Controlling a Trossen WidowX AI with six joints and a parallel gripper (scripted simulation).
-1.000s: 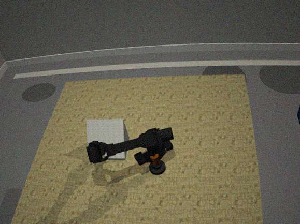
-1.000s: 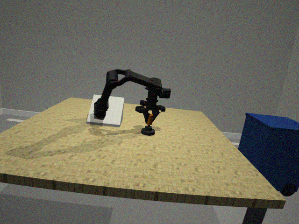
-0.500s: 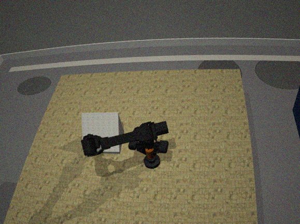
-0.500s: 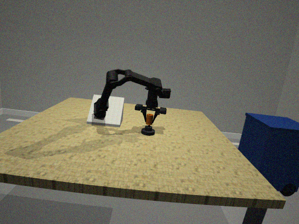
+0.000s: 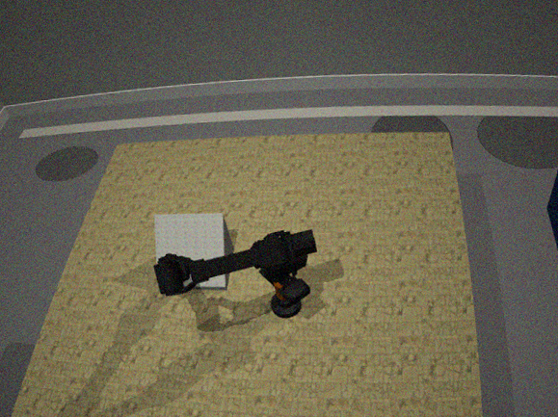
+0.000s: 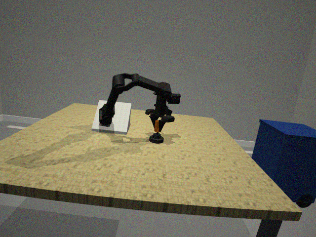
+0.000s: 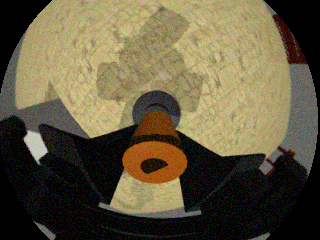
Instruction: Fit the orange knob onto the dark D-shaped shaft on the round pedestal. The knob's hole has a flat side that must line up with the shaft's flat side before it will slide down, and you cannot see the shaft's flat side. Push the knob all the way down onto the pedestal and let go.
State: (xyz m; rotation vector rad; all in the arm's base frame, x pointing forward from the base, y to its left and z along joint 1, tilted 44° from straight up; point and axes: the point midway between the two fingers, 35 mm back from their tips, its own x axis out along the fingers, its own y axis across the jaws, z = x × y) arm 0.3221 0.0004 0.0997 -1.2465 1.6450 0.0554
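Right now the orange knob is 20 mm above my gripper tip. Round my gripper tip: round pedestal 40 mm below.
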